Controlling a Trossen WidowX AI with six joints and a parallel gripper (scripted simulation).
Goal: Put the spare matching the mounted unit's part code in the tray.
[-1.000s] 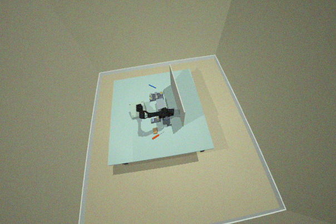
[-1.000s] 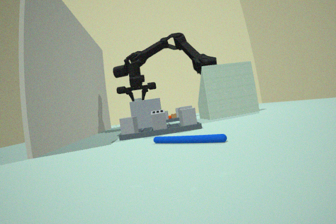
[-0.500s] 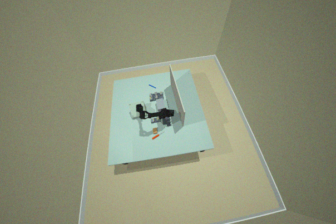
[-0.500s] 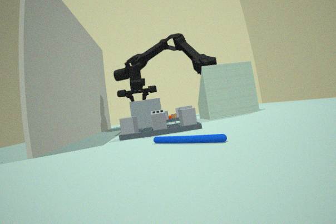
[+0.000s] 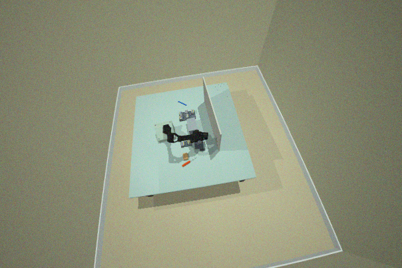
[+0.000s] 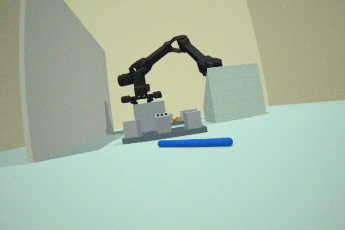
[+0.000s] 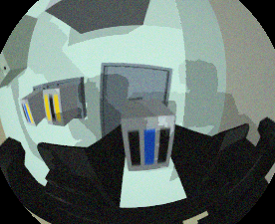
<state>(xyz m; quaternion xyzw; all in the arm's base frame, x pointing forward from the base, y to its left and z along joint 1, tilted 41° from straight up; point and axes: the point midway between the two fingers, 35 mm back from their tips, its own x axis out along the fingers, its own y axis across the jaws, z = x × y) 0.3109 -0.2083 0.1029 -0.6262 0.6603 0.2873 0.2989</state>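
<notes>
The dark grey tray lies 60 mm below my gripper tip and 10 mm behind it. Round my gripper tip: partition wall: 200 mm to the left, 200 mm ahead, 160 mm above; mounted unit: 220 mm to the left, 30 mm behind, 10 mm below; tan block: 190 mm behind, 110 mm to the right, 50 mm below.
</notes>
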